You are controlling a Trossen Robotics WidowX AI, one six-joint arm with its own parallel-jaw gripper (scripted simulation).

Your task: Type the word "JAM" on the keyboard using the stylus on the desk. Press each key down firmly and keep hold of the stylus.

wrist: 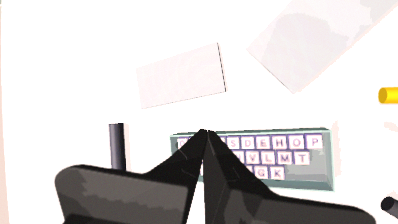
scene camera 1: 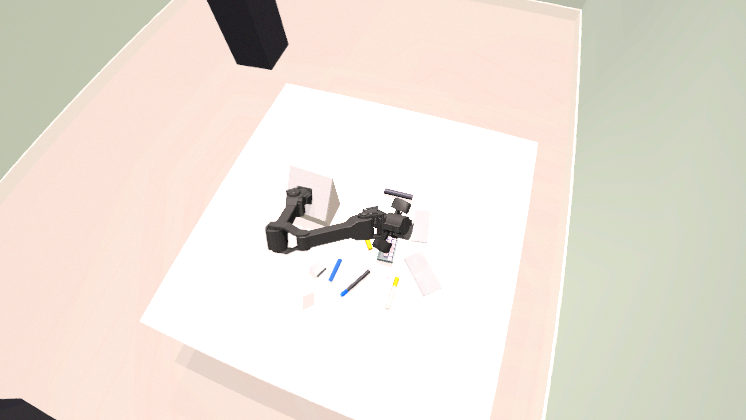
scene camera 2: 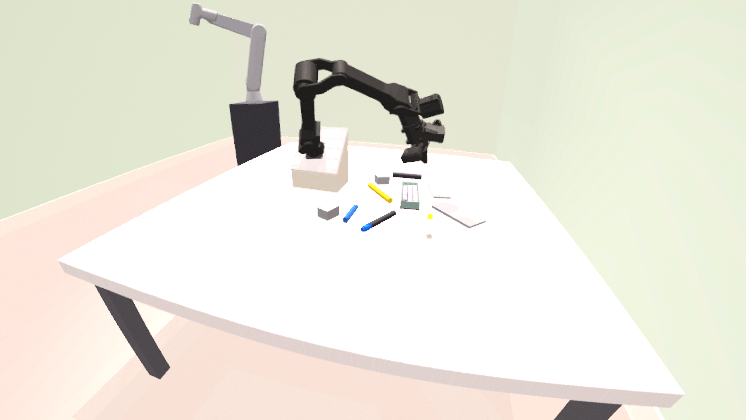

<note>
The gripper is shut, holding nothing. Also in view: a black bar.
The gripper shows as well in the wrist view.
</note>
